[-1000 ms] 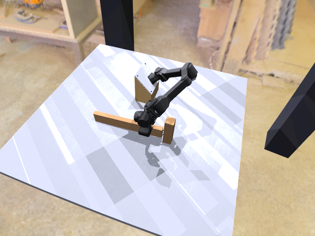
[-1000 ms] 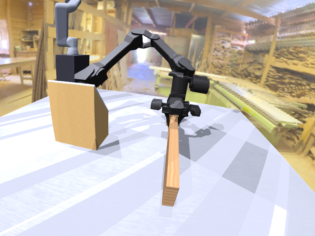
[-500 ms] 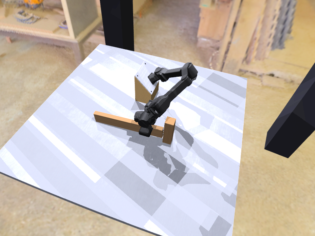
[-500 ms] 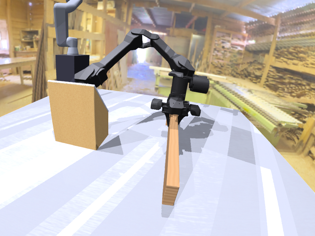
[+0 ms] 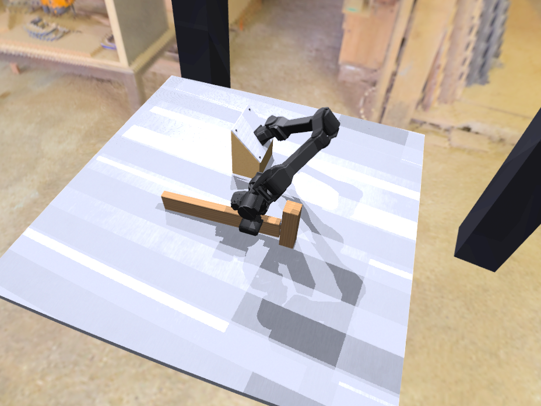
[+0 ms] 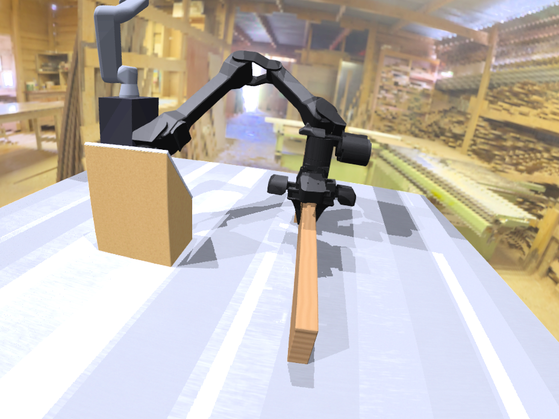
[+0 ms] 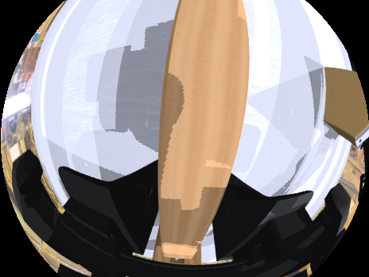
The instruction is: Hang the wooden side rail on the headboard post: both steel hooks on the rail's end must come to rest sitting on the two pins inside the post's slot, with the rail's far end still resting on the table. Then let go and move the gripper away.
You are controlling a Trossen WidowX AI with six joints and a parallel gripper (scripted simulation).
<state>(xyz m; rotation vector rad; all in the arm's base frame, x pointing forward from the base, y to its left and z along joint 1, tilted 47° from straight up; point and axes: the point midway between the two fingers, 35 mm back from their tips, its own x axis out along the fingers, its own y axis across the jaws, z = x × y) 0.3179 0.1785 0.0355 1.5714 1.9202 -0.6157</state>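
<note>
Right now my gripper tip is 2 cm past the headboard post, 11 cm to the right of it and 4 cm below it.
</note>
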